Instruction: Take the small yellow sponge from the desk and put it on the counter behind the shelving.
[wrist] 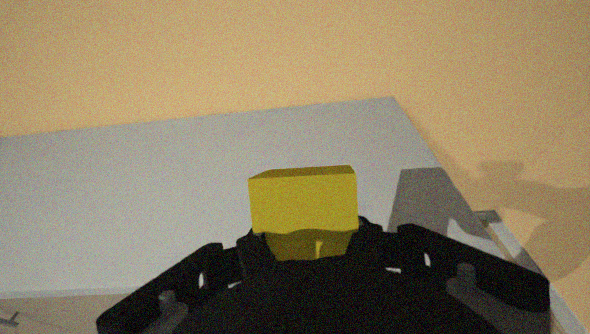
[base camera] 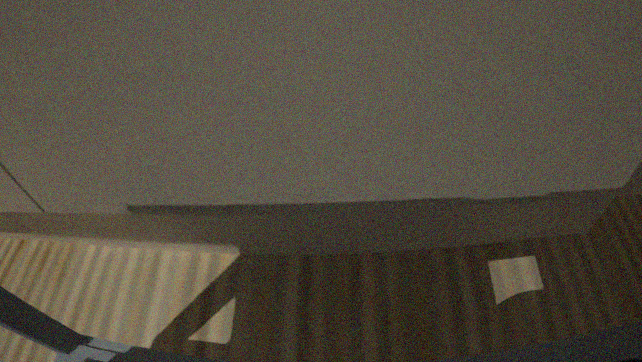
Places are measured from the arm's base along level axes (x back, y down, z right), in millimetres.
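Where they show: gripper, fingertip midpoint: (wrist: 308, 227).
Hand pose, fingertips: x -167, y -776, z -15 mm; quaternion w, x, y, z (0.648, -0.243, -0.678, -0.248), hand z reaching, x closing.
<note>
After its pixels a point has its place.
The small yellow sponge (wrist: 304, 204) {x -155, y -820, z -14 mm} is a yellow block in the wrist view, held between the black fingers of my gripper (wrist: 308, 227) {x -167, y -776, z -15 mm}. The gripper is shut on it. The sponge is above the grey counter top (wrist: 150, 190) {x -460, y -514, z -432 mm}, which runs from the left edge to a corner at the upper right. The counter's front edge shows at the lower left, and the gripper hides part of it. A shadow falls on the counter top to the right of the sponge. The sponge and gripper do not show in the base view.
In the base view a plain cabinet front (base camera: 320, 100) {x -245, y 154, z -22 mm} fills the upper part, with a darker recessed base strip (base camera: 350, 225) {x -303, y 342, z -10 mm} below it. The striped wooden floor (base camera: 125, 285) {x -248, y 396, z -282 mm} lies in front, mostly in shadow. In the wrist view an orange-tan wall (wrist: 250, 50) {x -836, y -714, z -164 mm} stands behind and right of the counter.
</note>
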